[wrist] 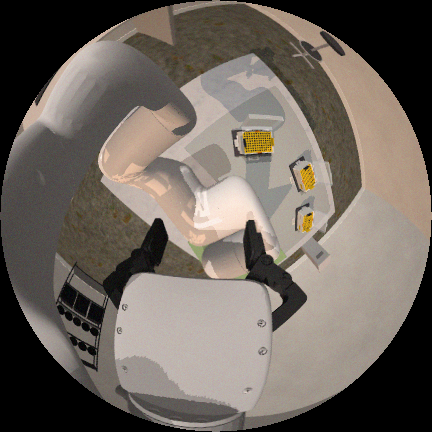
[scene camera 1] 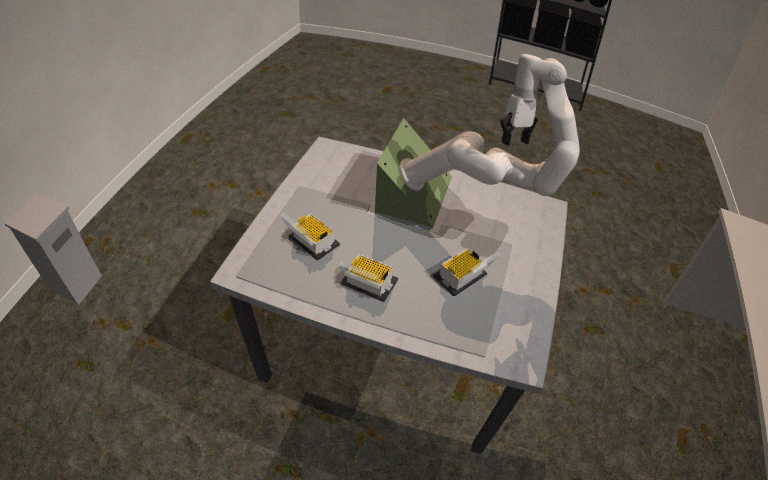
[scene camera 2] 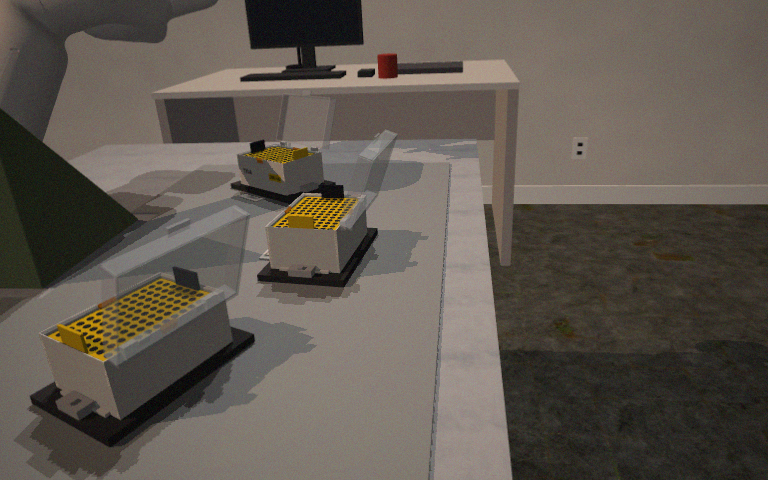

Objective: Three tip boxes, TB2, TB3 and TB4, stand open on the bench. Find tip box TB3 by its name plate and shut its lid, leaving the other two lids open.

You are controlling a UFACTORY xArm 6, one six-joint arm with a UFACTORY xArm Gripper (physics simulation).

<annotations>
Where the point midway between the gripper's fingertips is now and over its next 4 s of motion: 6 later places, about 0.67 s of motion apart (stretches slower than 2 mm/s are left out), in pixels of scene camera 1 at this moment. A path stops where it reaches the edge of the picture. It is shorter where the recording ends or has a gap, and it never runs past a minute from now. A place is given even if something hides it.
My gripper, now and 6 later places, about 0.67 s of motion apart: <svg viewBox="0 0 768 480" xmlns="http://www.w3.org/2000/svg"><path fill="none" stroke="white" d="M515 143L474 161L422 181L384 199L384 215L366 245L343 280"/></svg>
</annotations>
